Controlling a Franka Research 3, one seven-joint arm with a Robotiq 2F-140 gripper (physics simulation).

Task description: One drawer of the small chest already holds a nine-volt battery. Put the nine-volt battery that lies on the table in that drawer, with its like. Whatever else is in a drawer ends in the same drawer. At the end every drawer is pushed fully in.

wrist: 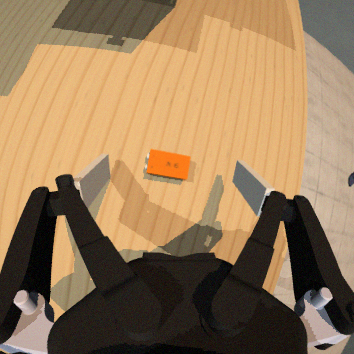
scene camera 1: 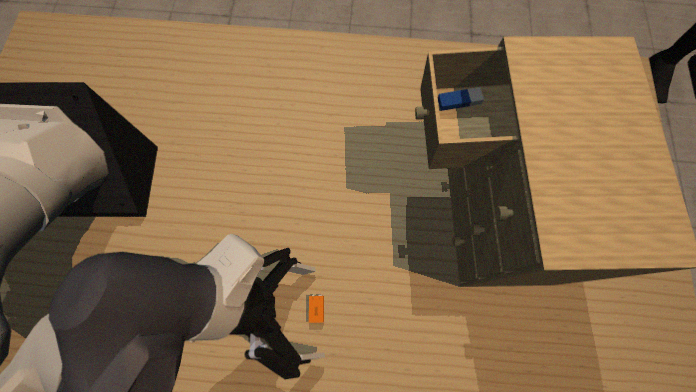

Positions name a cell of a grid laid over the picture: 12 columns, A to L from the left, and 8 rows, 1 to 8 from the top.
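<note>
A small wooden chest (scene camera 1: K5) is part of the scene, along with a drawer (scene camera 1: I5) and a drawer (scene camera 1: I3). There is a blue block-shaped item (scene camera 1: I2), which is out of frame in the wrist view, and there is an orange nine-volt battery (wrist: F4). The robot's gripper (scene camera 1: F7) is visible too, and the wrist view (wrist: F4) shows that gripper as well.
</note>
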